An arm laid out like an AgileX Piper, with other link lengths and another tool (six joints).
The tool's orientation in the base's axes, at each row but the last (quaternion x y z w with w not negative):
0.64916 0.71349 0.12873 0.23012
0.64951 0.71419 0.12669 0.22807
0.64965 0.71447 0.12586 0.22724
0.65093 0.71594 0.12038 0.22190
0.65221 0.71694 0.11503 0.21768
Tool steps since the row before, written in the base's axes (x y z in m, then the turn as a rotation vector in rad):
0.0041 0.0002 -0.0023 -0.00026 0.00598 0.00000
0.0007 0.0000 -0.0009 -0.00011 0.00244 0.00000
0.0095 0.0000 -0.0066 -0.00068 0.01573 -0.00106
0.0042 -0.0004 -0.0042 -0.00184 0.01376 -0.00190
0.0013 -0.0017 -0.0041 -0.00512 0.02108 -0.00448
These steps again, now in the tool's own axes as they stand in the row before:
0.0004 0.0025 0.0040 0.00591 0.00052 -0.00082
0.0001 0.0002 0.0011 0.00241 0.00021 -0.00034
0.0006 0.0051 0.0103 0.01571 0.00086 -0.00123
0.0001 0.0017 0.0057 0.01397 -0.00079 -0.00082
-0.0011 -0.0009 0.0044 0.02177 -0.00395 -0.00094

